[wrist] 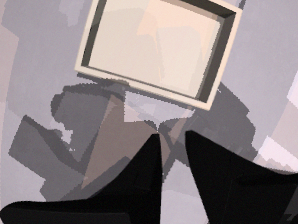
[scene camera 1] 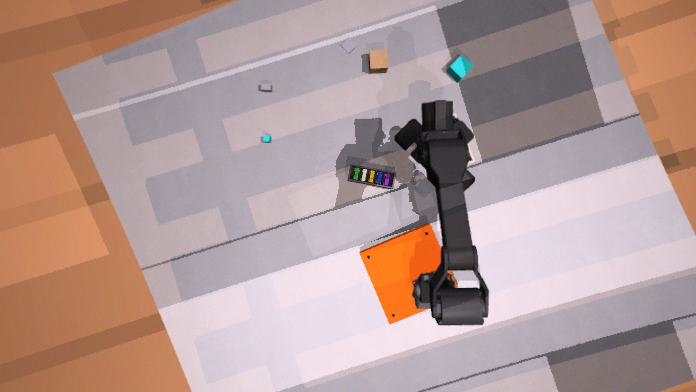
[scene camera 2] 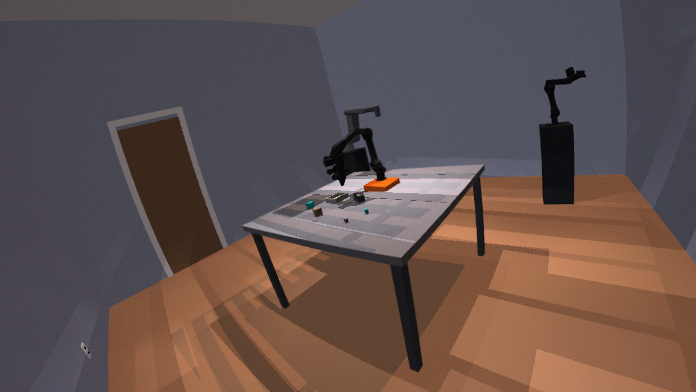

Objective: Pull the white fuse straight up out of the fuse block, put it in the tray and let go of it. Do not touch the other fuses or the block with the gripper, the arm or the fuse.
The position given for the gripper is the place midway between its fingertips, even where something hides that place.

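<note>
The gripper is visible at (scene camera 1: 430, 159), and the wrist view shows the gripper (wrist: 172, 139) as well. A cream tray (wrist: 182, 57) is also visible.
</note>
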